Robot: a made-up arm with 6 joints.
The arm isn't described. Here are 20 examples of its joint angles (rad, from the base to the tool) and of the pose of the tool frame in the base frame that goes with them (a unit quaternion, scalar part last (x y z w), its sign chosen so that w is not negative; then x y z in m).
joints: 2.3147 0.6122 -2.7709 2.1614 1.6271 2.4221
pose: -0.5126 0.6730 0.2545 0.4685 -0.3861 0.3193 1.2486
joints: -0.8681 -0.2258 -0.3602 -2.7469 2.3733 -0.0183
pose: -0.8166 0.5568 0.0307 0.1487 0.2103 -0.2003 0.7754
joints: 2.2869 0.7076 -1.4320 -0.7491 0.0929 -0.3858
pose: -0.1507 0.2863 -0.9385 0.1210 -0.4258 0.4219 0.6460
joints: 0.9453 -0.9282 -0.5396 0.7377 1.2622 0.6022
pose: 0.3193 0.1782 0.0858 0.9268 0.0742 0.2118 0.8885
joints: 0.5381 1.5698 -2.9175 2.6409 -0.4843 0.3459
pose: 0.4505 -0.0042 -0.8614 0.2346 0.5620 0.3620 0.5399
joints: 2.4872 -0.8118 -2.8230 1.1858 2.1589 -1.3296
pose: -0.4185 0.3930 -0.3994 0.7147 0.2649 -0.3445 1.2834
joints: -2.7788 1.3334 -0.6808 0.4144 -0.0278 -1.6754
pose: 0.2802 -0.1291 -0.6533 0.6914 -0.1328 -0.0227 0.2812
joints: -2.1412 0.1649 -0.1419 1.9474 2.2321 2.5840
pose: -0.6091 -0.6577 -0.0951 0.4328 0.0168 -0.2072 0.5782
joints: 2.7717 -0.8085 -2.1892 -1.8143 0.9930 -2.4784
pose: 0.6343 0.6184 -0.4459 0.1281 0.1992 -0.0893 1.4114
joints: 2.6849 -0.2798 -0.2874 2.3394 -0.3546 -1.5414
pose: 0.1761 -0.0932 0.7720 0.6036 -0.0965 0.1001 0.6617
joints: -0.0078 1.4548 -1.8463 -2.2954 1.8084 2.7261
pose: -0.4319 -0.7384 -0.2216 0.4682 0.5629 -0.0251 0.3062
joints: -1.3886 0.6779 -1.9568 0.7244 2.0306 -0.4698
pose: 0.4863 -0.0774 -0.3591 0.7928 0.1981 -0.5470 0.7529
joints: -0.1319 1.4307 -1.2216 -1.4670 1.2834 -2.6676
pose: -0.4386 -0.4234 -0.6922 0.3863 0.2496 -0.0141 0.1946
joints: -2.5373 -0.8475 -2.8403 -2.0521 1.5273 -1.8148
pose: 0.1282 -0.6181 0.7749 0.0318 0.4611 0.3510 1.2630
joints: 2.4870 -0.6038 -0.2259 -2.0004 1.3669 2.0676
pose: 0.3774 -0.6631 0.4830 0.4296 -0.1547 0.1651 0.7170
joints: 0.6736 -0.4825 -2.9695 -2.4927 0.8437 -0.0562
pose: -0.6634 -0.5343 -0.4531 0.2630 -0.2931 -0.1615 1.3833
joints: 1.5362 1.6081 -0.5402 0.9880 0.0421 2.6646
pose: -0.2828 -0.4352 -0.7492 0.4114 0.0228 -0.0159 0.3044
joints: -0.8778 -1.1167 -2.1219 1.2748 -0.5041 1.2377
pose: -0.7108 0.6509 -0.1482 0.2216 -0.2837 0.3172 1.2298
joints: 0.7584 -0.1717 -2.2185 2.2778 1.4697 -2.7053
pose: -0.3245 0.8076 -0.3190 0.3752 0.1050 0.2137 1.4091
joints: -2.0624 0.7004 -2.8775 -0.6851 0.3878 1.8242
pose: 0.4070 0.6912 0.5838 0.1256 -0.1803 -0.4726 1.2058
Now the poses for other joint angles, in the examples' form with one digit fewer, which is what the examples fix.
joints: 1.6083 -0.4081 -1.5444 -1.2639 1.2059 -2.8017
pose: 0.654 -0.089 -0.608 0.441 -0.014 0.333 1.208
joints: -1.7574 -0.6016 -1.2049 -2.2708 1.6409 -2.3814
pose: 0.398 0.804 -0.002 0.442 -0.061 -0.229 1.183
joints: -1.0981 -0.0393 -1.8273 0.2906 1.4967 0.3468
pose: 0.067 -0.222 -0.631 0.740 0.237 -0.339 1.121
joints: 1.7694 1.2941 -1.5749 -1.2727 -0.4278 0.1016
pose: 0.250 -0.130 0.957 0.068 -0.191 0.480 0.373
